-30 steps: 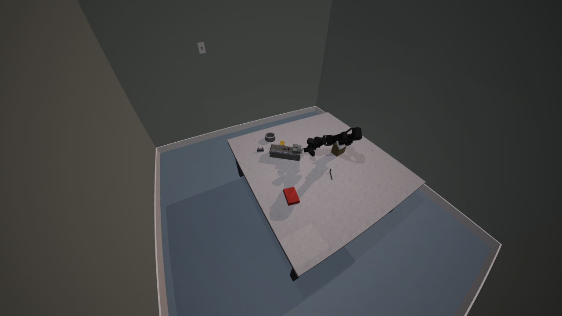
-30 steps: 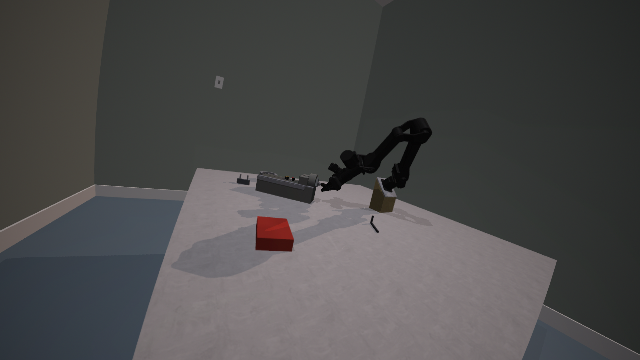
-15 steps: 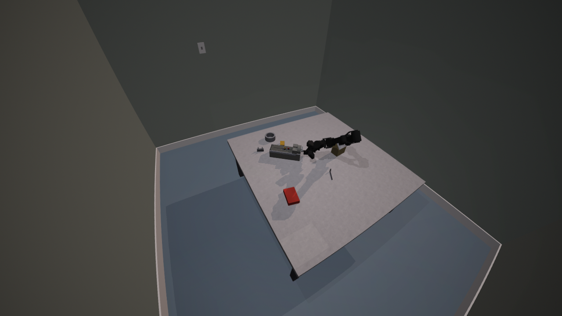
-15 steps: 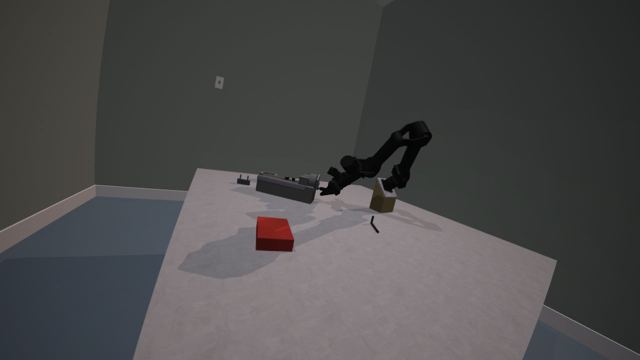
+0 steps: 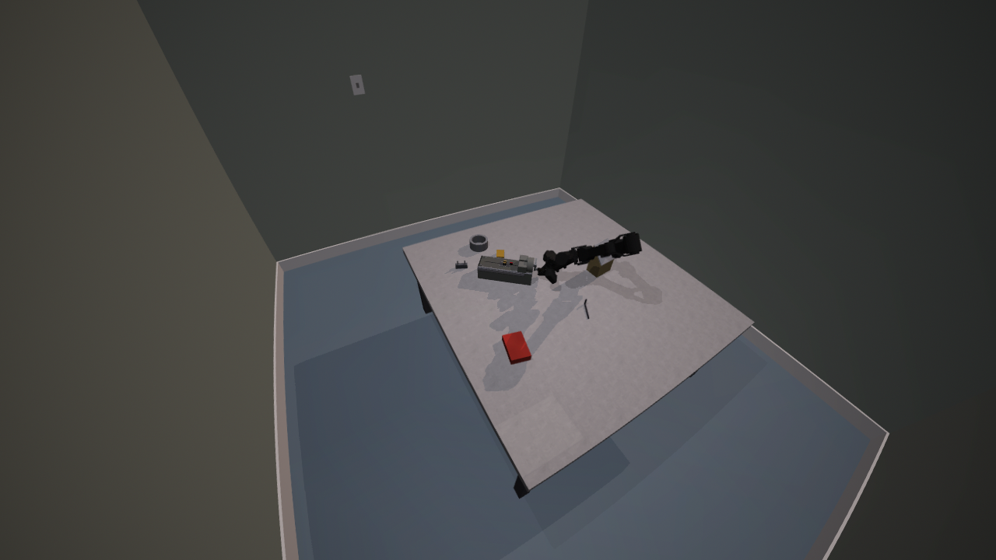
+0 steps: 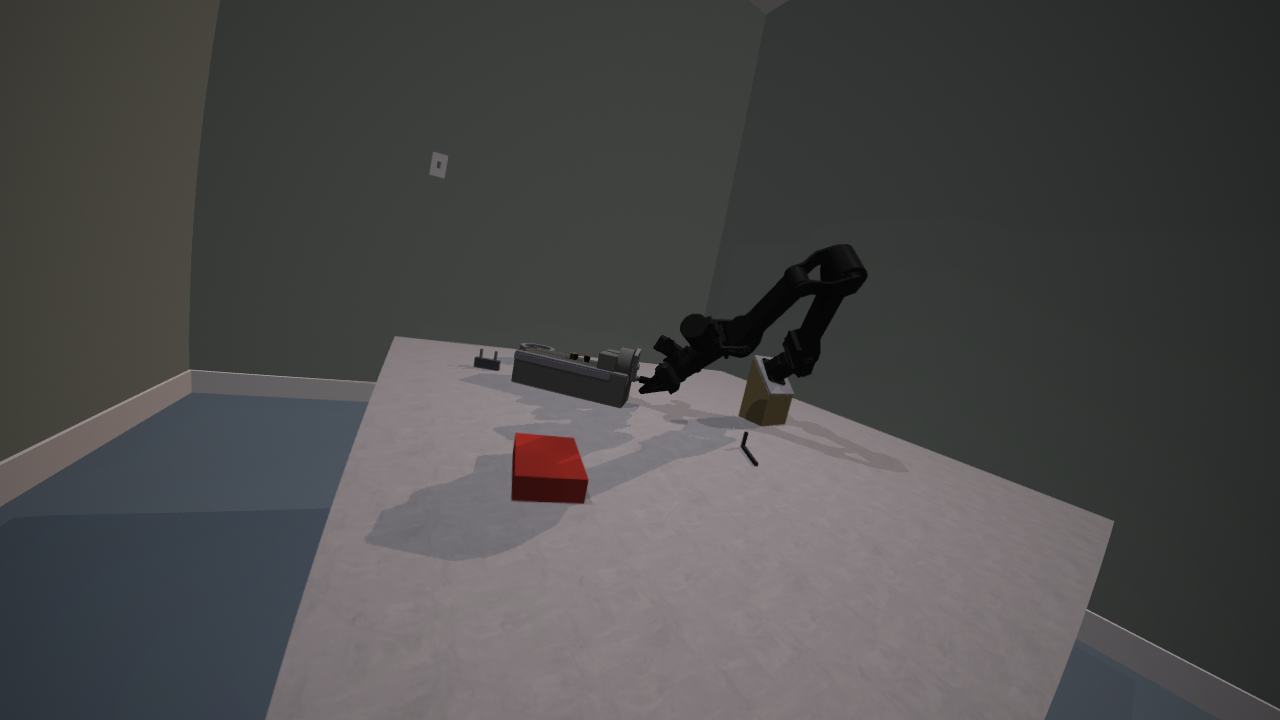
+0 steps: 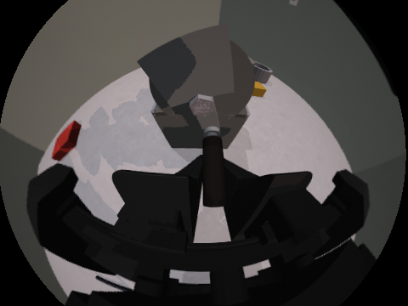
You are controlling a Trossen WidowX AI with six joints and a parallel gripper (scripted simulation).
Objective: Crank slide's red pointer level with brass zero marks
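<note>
My gripper tip is 1 cm past the black crank handle, 1 cm to the right of it and 3 cm below it. From my gripper tip the other things lie so: yellow block (9 cm ahead, 23 cm to the right, 2 cm below); then red pointer (11 cm ahead, 7 cm to the right, 5 cm above); then black bent key (10 cm behind, 26 cm to the left, 2 cm below).
</note>
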